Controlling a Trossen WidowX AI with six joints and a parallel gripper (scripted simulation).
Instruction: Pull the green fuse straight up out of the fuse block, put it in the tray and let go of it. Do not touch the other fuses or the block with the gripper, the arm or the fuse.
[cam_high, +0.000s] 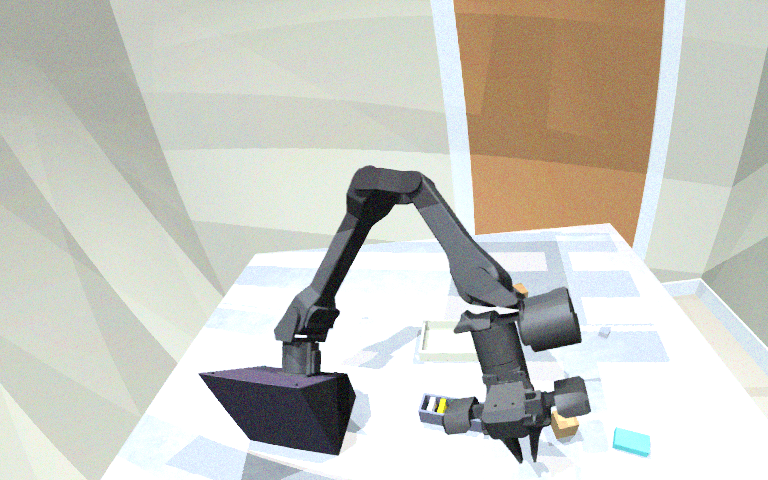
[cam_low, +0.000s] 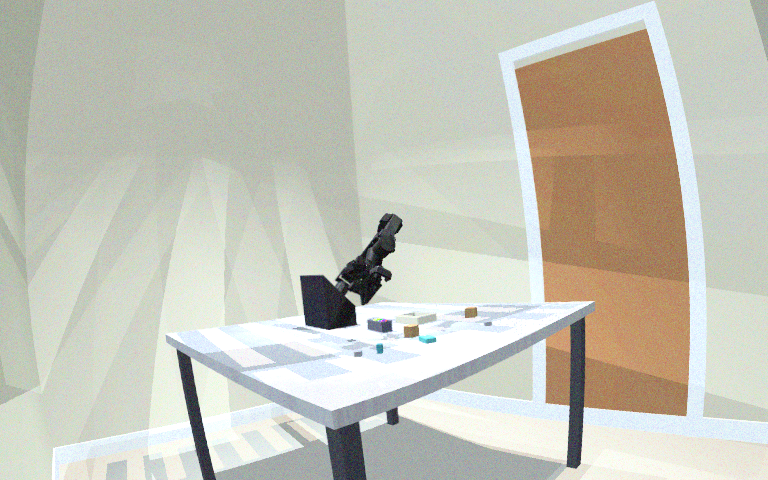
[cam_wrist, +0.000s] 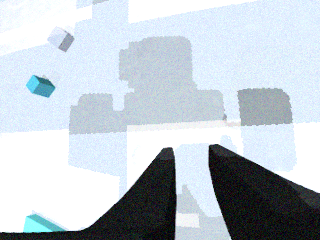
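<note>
The green fuse is 12 cm behind my gripper tip, 13 cm to the left of it and 9 cm below it. Also, from my gripper tip: cyan block: 20 cm ahead, 8 cm to the left, 11 cm below; tan cube: 8 cm ahead, 12 cm to the left, 10 cm below; pale tray: 14 cm behind, 32 cm to the left, 12 cm below.
</note>
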